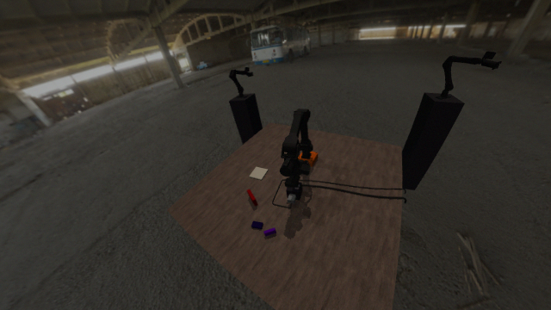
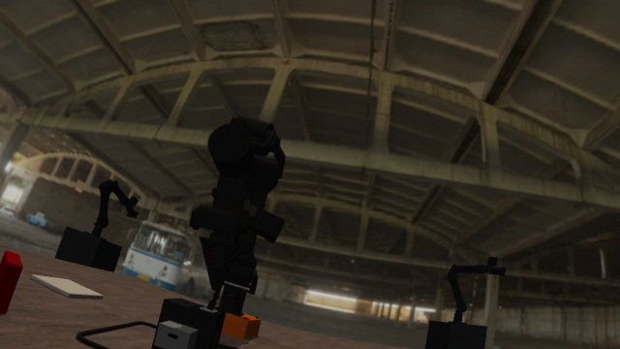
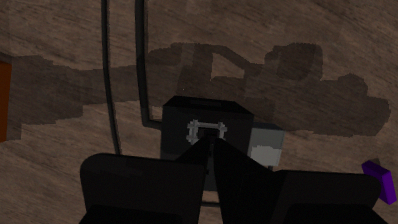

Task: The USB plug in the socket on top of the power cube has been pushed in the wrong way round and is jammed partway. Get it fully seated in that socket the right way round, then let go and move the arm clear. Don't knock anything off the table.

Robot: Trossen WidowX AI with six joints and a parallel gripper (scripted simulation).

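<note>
Right now the silver USB socket is 4 cm below my gripper tip. From my gripper tip the other things lie so: blue block: 26 cm ahead, 16 cm to the right, 10 cm below; then red block: 11 cm ahead, 26 cm to the right, 8 cm below; then white pad: 11 cm behind, 33 cm to the right, 10 cm below.
</note>
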